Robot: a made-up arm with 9 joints. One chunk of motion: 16 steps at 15 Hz.
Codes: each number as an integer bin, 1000 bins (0 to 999) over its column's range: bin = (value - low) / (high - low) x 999, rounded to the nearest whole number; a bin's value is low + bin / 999 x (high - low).
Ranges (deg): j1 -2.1..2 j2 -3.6..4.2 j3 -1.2..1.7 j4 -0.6..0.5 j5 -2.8..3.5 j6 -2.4..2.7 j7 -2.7..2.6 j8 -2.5..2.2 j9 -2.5..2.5
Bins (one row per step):
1: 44 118 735 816 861 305 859 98 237
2: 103 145 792 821 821 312 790 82 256
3: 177 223 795 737 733 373 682 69 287
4: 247 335 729 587 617 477 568 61 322
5: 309 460 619 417 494 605 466 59 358
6: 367 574 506 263 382 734 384 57 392
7: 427 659 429 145 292 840 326 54 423
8: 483 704 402 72 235 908 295 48 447
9: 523 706 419 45 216 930 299 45 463
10: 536 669 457 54 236 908 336 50 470
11: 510 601 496 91 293 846 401 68 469
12: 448 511 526 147 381 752 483 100 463
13: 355 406 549 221 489 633 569 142 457
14: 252 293 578 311 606 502 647 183 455
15: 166 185 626 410 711 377 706 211 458
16: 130 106 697 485 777 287 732 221 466
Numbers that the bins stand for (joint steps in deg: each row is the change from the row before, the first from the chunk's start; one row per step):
1: -1.919 -2.679 0.934 0.298 2.630 -0.843 1.857 -2.039 -1.314
2: -1.677 -2.468 1.099 0.304 2.377 -0.807 1.491 -2.114 -1.219
3: -1.374 -1.859 1.108 0.212 1.823 -0.496 0.918 -2.175 -1.064
4: -1.086 -0.984 0.916 0.046 1.091 0.035 0.313 -2.213 -0.888
5: -0.832 -0.008 0.597 -0.141 0.315 0.689 -0.228 -2.222 -0.708
6: -0.594 0.882 0.269 -0.310 -0.391 1.347 -0.663 -2.232 -0.538
7: -0.348 1.545 0.045 -0.440 -0.959 1.888 -0.970 -2.246 -0.383
8: -0.118 1.897 -0.033 -0.521 -1.318 2.235 -1.135 -2.274 -0.263
9: 0.046 1.912 0.016 -0.550 -1.438 2.348 -1.114 -2.288 -0.183
10: 0.100 1.623 0.127 -0.541 -1.312 2.235 -0.917 -2.265 -0.148
11: -0.007 1.092 0.240 -0.500 -0.952 1.919 -0.573 -2.180 -0.153
12: -0.261 0.390 0.327 -0.438 -0.397 1.439 -0.138 -2.030 -0.183
13: -0.643 -0.430 0.394 -0.357 0.284 0.832 0.319 -1.832 -0.213
14: -1.066 -1.312 0.478 -0.258 1.022 0.163 0.733 -1.639 -0.223
15: -1.419 -2.156 0.617 -0.149 1.684 -0.475 1.046 -1.507 -0.208
16: -1.566 -2.772 0.823 -0.066 2.100 -0.935 1.183 -1.460 -0.168

